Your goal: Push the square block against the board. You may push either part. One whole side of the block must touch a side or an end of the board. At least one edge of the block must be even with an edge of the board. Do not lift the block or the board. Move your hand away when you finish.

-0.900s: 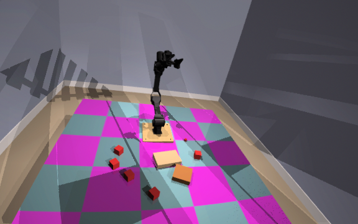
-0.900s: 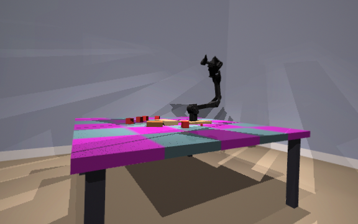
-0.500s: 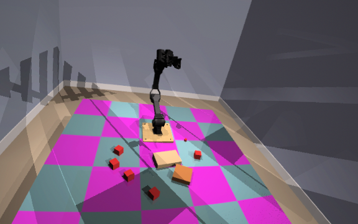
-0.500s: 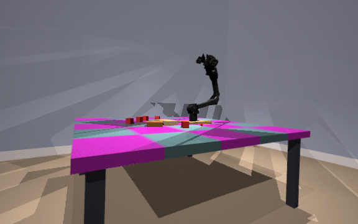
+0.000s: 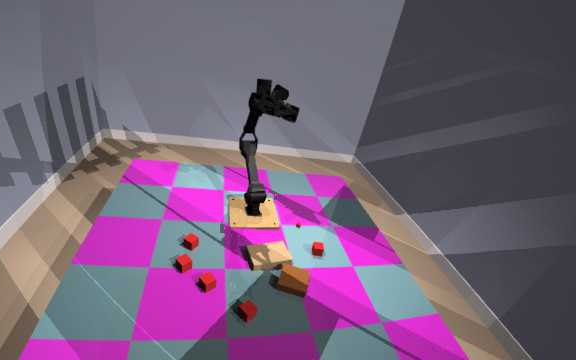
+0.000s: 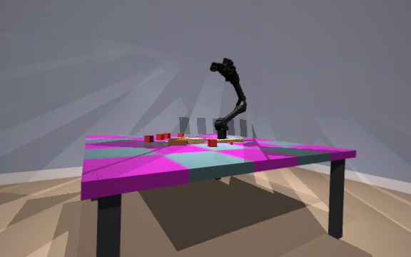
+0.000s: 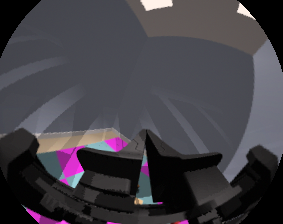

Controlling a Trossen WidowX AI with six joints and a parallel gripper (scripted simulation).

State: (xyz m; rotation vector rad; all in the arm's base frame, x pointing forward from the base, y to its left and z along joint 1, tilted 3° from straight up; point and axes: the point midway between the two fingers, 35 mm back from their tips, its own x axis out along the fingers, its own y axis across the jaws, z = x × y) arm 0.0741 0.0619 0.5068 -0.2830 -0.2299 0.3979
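My gripper tip is 17 cm short of the tan board, 6 cm to the left of it and 51 cm above it. From my gripper tip the other things lie so: square block: 30 cm ahead, 51 cm below.
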